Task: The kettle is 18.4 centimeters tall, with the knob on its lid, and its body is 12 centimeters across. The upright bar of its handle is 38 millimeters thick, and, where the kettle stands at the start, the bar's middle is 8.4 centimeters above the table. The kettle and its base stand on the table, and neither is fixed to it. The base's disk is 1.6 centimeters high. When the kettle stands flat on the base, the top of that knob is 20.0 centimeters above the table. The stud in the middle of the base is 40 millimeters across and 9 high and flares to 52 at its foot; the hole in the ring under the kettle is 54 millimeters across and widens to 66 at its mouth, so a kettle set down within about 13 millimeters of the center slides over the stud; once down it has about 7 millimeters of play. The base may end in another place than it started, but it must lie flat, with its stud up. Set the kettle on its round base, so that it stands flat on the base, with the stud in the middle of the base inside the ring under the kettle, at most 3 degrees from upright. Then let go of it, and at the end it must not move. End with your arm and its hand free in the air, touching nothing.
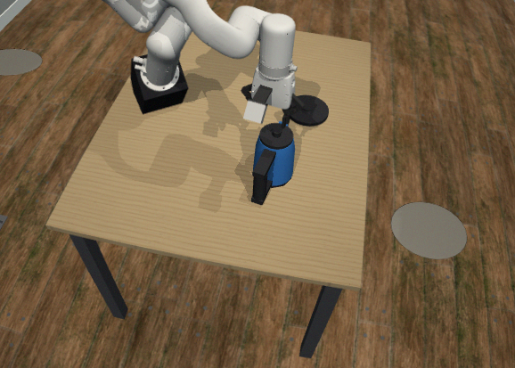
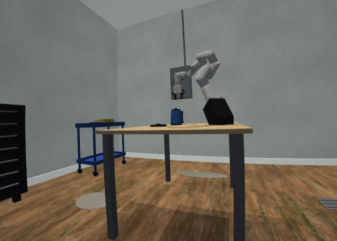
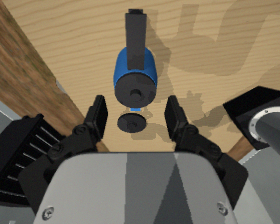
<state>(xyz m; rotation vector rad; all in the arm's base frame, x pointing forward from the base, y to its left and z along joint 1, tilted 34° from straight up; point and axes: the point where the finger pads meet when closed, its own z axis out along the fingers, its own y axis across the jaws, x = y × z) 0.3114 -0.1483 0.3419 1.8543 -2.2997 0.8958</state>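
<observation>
Now: hand 10 mm short of the blue kettle, 30 mm to the right of it and 210 mm above it. From my hand the other things lie so: round black base: 130 mm ahead, 360 mm to the left, 290 mm below.
</observation>
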